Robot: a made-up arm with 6 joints.
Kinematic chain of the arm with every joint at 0, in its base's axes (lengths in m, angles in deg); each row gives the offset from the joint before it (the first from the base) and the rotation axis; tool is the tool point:
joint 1: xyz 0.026 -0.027 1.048 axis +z
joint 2: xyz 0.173 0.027 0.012 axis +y
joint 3: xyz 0 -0.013 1.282 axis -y
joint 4: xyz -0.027 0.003 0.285 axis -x
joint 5: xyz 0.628 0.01 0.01 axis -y
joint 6: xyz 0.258 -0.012 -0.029 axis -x
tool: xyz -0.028 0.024 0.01
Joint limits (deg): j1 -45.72..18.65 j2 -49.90..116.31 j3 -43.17..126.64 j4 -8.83..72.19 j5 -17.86..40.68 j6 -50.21..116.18
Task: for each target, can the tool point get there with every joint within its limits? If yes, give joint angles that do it. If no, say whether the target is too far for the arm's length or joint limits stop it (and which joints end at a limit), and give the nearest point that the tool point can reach.
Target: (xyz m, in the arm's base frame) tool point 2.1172 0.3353 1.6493
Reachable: yes | joints 8.75 56.28 27.20 -1.25 12.85 14.39
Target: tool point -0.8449 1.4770 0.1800
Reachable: no: joint limits stop it (at a limit: joint 1, joint 2, joint 3, joint 5, joint 6) | nearest point -1.0562 1.1674 1.4974 | short by 1.370 m
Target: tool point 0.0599 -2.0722 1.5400
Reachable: no: joint limits stop it (at a limit: joint 1, joint 4, joint 5, joint 6) | nearest point 0.9993 -1.1562 1.5400 | short by 1.312 m
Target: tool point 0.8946 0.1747 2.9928
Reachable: yes | joints 11.17 5.41 33.63 11.11 13.50 84.52
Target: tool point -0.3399 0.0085 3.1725
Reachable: yes | joints -1.82 -15.62 64.80 -0.20 23.55 92.30
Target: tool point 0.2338 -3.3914 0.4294
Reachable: no: too far | nearest point 1.5149 -1.6849 0.5161 | short by 2.136 m
